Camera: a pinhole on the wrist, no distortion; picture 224 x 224 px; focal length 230.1 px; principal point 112.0 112.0 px. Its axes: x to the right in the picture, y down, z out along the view. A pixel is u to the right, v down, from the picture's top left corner.
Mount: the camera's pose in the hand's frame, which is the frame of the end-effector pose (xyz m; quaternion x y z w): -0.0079 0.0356 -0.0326 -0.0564 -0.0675 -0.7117 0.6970
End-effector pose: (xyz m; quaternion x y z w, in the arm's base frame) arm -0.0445 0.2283 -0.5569 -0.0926 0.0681 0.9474 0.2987
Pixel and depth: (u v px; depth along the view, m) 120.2 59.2 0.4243
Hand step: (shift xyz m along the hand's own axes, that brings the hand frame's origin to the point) -0.1114 0.0967 0.3861
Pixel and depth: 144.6 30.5 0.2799
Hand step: -0.1117 0.0474 0.2482
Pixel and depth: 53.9 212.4 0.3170
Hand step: 0.1278 0.1671 0.2680
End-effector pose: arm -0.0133 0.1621 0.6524 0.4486 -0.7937 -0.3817 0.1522
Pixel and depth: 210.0 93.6 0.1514
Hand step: -0.0235 -0.0012 0.1275
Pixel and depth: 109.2 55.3 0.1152
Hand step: -0.0378 0.0577 0.0801
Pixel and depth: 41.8 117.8 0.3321
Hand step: -0.0019 0.1932 0.2768
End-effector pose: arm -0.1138 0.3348 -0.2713 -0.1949 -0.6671 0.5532 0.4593
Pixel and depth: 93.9 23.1 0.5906
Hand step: -0.2431 0.1889 0.5368
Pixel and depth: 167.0 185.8 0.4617
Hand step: 0.1313 0.0048 0.4438
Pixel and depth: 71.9 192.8 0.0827
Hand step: 0.0203 0.0637 0.0468
